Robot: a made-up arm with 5 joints.
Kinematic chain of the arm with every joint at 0, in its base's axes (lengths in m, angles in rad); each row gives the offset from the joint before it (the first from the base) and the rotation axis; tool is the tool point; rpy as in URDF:
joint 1: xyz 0 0 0.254 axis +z
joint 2: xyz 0 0 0 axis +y
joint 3: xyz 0.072 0 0.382 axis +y
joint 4: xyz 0.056 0 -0.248 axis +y
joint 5: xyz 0.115 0 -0.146 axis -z
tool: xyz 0 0 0 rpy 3.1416 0 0
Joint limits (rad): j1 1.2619..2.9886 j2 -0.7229..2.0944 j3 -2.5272..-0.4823 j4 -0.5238..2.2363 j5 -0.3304..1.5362
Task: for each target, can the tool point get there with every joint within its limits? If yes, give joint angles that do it. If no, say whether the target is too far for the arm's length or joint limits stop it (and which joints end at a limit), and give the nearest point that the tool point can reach.
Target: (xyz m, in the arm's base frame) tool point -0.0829 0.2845 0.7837
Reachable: yes | joints 1.8544 -0.4555 -1.4571 0.9063 1.1039
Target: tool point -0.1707 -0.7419 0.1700
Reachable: no: joint limits stop it (at a limit: joint 2, joint 3) | nearest point -0.0302 -0.1314 0.0028 | short by 0.648 m
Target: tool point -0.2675 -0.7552 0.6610
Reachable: no: too far | nearest point -0.1399 -0.4385 0.8784 | short by 0.405 m
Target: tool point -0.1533 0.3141 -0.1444
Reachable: yes | joints 2.0249 1.3963 -1.4571 1.3621 0.0760
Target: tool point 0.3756 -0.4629 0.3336
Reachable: no: joint limits stop it (at a limit: joint 2, joint 3) | nearest point 0.0726 -0.0895 0.0495 | short by 0.558 m
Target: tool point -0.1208 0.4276 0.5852
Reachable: yes | joints 1.8461 -0.1455 -0.9096 0.0632 1.3462
